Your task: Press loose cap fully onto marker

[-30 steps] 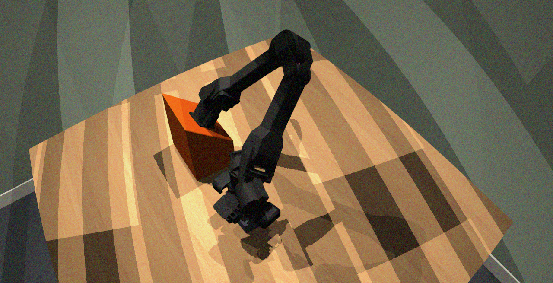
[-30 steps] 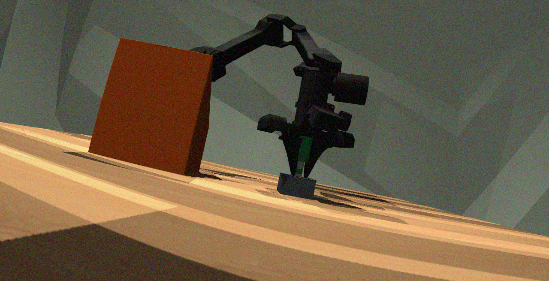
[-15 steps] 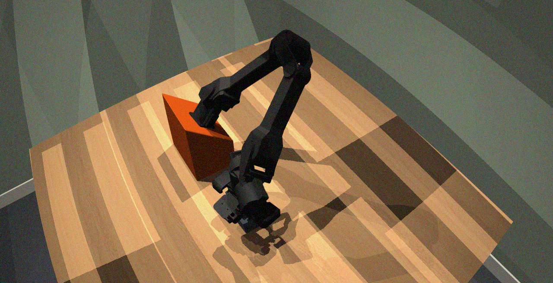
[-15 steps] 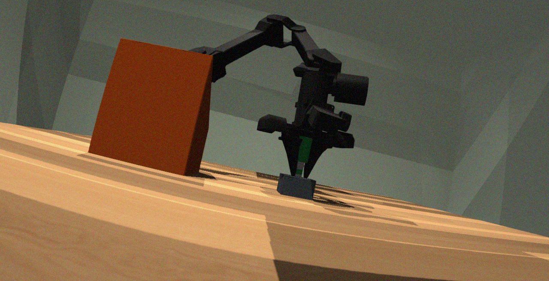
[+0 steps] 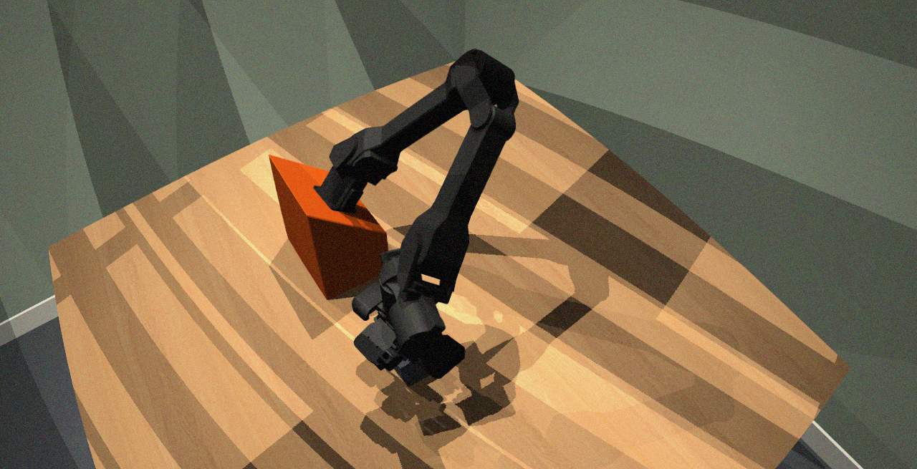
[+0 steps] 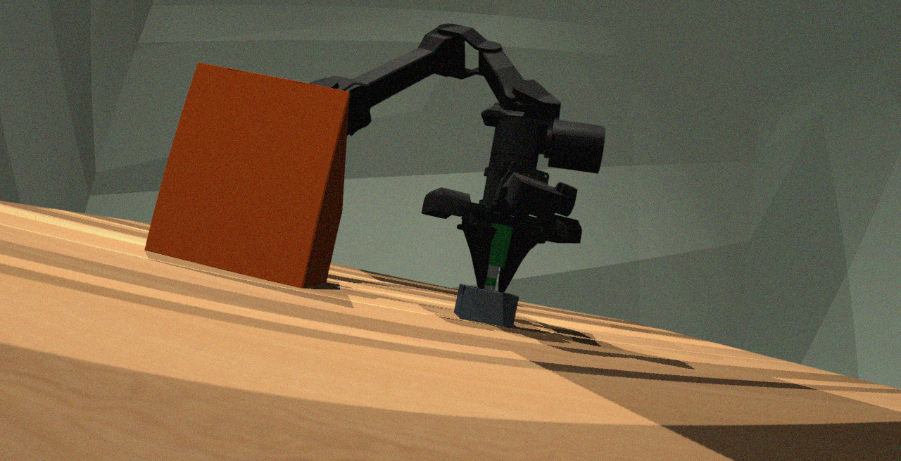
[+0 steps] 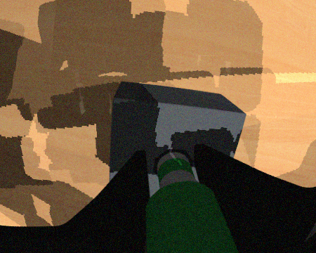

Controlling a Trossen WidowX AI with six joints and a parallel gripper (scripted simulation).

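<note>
My gripper tip is 50 mm below the green cap and 10 mm to the right of it.
</note>
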